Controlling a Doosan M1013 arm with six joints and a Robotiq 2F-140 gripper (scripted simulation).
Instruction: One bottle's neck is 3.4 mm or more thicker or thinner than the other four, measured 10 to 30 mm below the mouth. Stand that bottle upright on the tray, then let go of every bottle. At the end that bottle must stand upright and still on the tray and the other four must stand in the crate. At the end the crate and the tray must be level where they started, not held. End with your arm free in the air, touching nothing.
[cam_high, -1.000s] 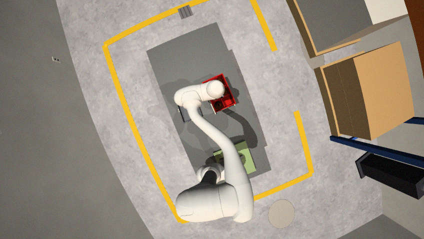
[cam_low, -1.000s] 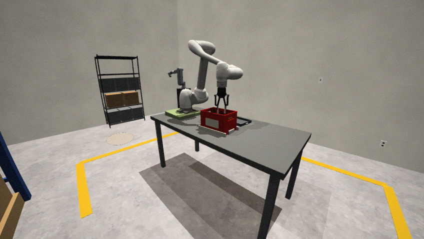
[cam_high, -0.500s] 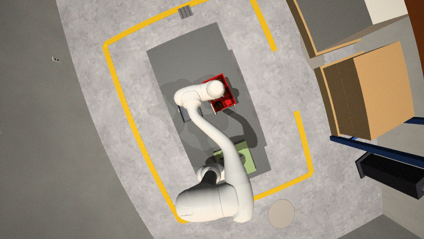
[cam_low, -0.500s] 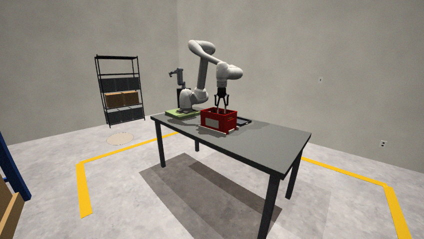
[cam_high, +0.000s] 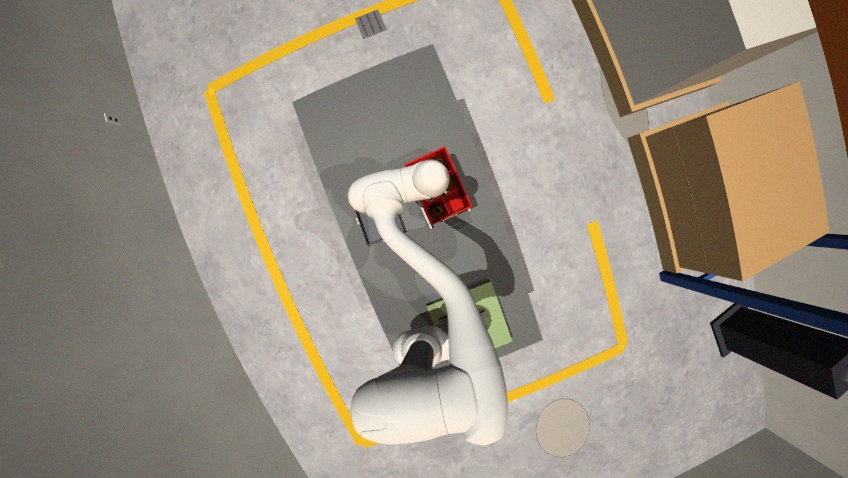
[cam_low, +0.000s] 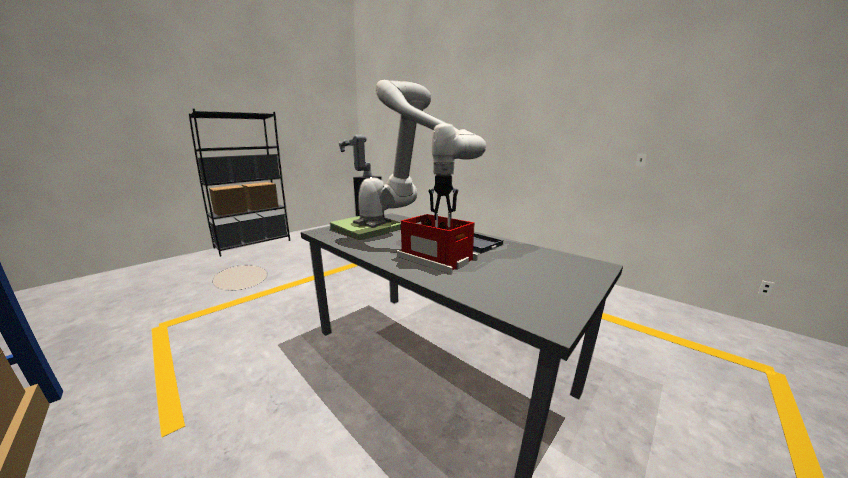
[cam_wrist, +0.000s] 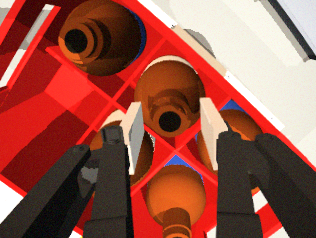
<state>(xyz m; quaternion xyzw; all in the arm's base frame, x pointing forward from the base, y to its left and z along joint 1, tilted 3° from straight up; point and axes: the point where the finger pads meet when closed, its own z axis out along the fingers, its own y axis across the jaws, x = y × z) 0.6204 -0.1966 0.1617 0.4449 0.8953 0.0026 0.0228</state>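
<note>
Right now my hand is 9 cm above the red crate, 4 cm to the left of it and 1 cm past it. Also, from my hand: dark grey tray 26 cm to the left, 16 cm below, 5 cm ahead.
</note>
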